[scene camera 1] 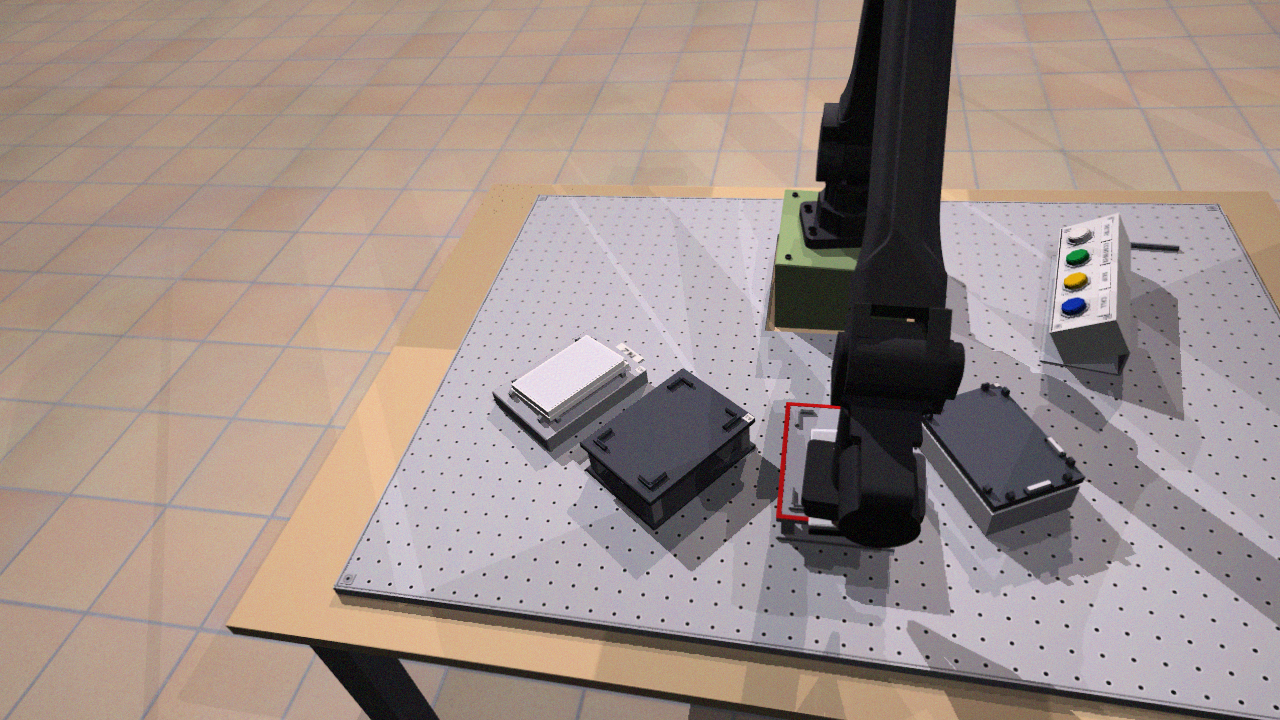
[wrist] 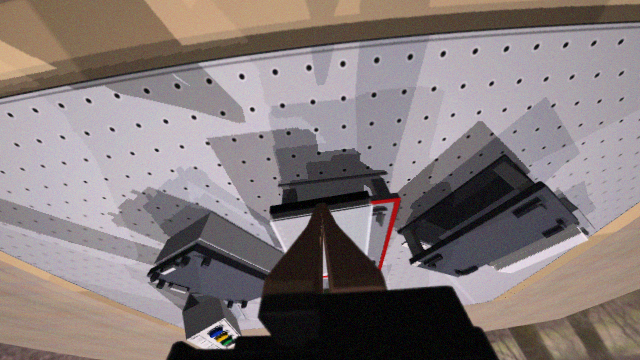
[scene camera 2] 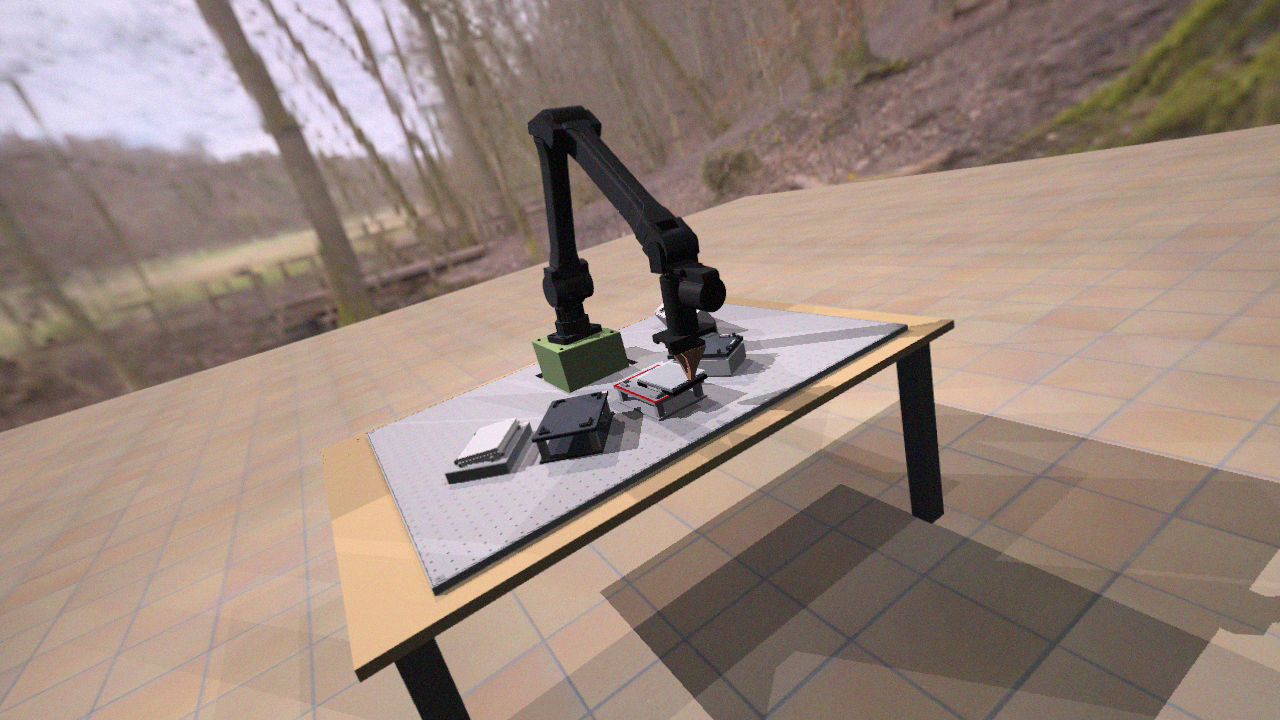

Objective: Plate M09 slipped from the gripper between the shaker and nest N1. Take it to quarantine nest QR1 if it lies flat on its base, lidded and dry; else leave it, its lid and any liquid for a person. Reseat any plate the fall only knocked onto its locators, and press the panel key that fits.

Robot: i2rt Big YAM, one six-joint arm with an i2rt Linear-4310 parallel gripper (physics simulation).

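Frame: origin at the arm's base, x ahead, y left, z up, level; metres.
Seen in the pictures: gripper, fingertip midpoint: (wrist: 321, 208) (scene camera 2: 690, 379); arm's base at its link origin: (scene camera 1: 847, 228) (scene camera 2: 575, 336).
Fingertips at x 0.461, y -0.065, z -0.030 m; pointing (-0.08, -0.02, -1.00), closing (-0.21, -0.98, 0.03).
Note:
Pixels of each thing's middle, then the offset from my fingertips to it. "*": a spot on its surface instead.
- red-outlined nest at the middle of its body: (scene camera 1: 837, 470) (wrist: 337, 236) (scene camera 2: 658, 389) 0.108 m back, 0.004 m left, 0.041 m down
- dark-topped shaker at a spot on its surface: (scene camera 1: 1002, 443) * 0.109 m back, 0.172 m left, 0.009 m down
- white plate at the middle of its body: (scene camera 1: 569, 375) (scene camera 2: 489, 440) (wrist: 537, 252) 0.269 m back, 0.307 m right, 0.028 m down
- grey nest at the middle of its body: (scene camera 1: 569, 383) (scene camera 2: 490, 448) 0.272 m back, 0.310 m right, 0.047 m down
- panel at the middle of its body: (scene camera 1: 1092, 287) (scene camera 2: 682, 317) (wrist: 217, 326) 0.366 m back, 0.357 m left, 0.022 m down
My gripper (scene camera 2: 688, 376) (wrist: 321, 208) is shut and empty, its fingertips low over or touching the white-topped plate near its front edge; contact is unclear. This plate (scene camera 1: 823, 434) (scene camera 2: 666, 376) (wrist: 295, 230) lies on the red-outlined nest (scene camera 1: 785, 461) (scene camera 2: 637, 394) (wrist: 391, 232), off to one side, its dark front edge at the nest's front. Whether it is level or seated is unclear. The arm hides most of it in scene camera 1. The dark-topped shaker (scene camera 1: 1002, 443) (wrist: 215, 272) bears no plate. Another white plate (scene camera 1: 572, 374) (scene camera 2: 489, 440) sits on a grey nest (scene camera 1: 599, 416). No plate label is readable.
A black raised stand (scene camera 1: 671, 429) (scene camera 2: 572, 420) (wrist: 490, 235) with corner locators stands between the two nests. The panel (scene camera 1: 1087, 340) (wrist: 200, 312) with white, green, yellow and blue keys is at the back right. The arm rises from a green block (scene camera 1: 810, 291) (scene camera 2: 581, 362).

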